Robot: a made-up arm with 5 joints. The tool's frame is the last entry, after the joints.
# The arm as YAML. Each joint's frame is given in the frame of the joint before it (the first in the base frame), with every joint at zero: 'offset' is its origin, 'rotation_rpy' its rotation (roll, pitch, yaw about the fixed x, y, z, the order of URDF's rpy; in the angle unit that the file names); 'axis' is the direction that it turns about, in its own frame. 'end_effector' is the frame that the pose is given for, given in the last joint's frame.
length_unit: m
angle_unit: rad
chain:
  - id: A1
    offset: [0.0, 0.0, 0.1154]
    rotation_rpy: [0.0, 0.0, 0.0]
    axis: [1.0, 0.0, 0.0]
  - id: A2
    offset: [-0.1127, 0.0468, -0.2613]
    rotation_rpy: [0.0, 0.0, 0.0]
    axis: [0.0, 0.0, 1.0]
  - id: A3
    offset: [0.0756, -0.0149, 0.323]
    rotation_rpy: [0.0, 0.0, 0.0]
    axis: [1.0, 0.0, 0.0]
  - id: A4
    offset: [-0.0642, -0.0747, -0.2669]
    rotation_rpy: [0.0, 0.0, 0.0]
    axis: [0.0, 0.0, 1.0]
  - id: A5
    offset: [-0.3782, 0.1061, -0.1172]
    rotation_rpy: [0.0, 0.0, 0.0]
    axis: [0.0, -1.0, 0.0]
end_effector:
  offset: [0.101, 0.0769, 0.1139]
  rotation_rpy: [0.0, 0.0, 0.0]
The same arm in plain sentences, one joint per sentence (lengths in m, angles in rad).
The arm has five revolute joints in a row. What follows holds with every joint at zero, and every direction is one of the base frame's.
The first joint sits 0.1154 m along +z from the base frame's origin and turns about +x.
The second joint sits 0.1127 m along -x and 0.0468 m along +y and 0.2613 m along -z from the first joint and turns about +z.
The third joint sits 0.0756 m along +x and 0.0149 m along -y and 0.323 m along +z from the second joint and turns about +x.
The fourth joint sits 0.0642 m along -x and 0.0747 m along -y and 0.2669 m along -z from the third joint and turns about +z.
The fifth joint sits 0.3782 m along -x and 0.1061 m along +y and 0.1172 m along -z from the fourth joint and turns about -y.
The tool frame, which is the frame that the pose is given for, sits 0.101 m along +x and 0.0769 m along +y and 0.1139 m along +z from the fifth joint; its axes are parallel to the base frame's.

